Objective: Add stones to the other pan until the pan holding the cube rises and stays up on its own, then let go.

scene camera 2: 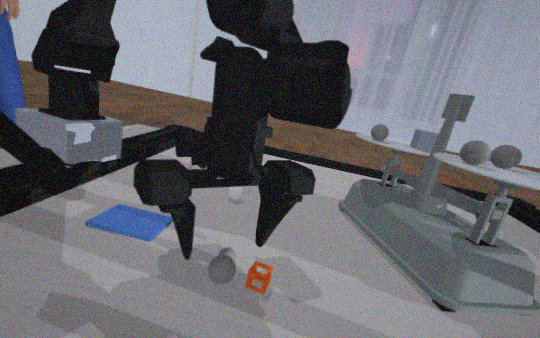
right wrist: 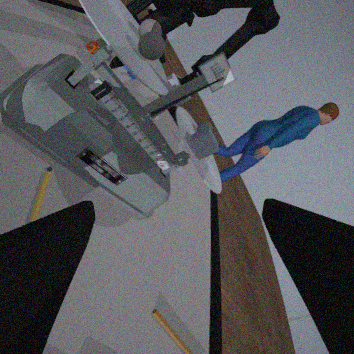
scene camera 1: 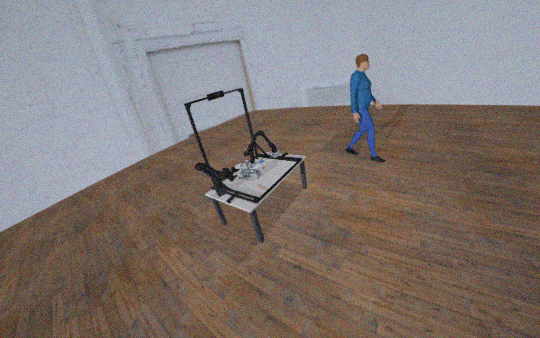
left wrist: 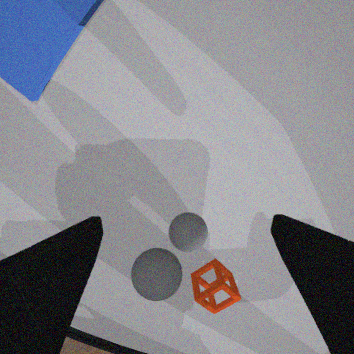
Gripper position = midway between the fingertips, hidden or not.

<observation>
My left gripper (scene camera 2: 225,251) is open, with nothing in its grasp. Also in view: an orange wire cube (left wrist: 219,283). My right gripper (right wrist: 179,208) is open and holds nothing. Also in view: a grey balance scale (scene camera 2: 462,267). On the table rests a blue flat pad (scene camera 2: 121,219).
The blue flat pad is seen too in the left wrist view (left wrist: 41,41). My left gripper also shows in the left wrist view (left wrist: 188,224). The left wrist view misses the grey balance scale: it is out of frame.
</observation>
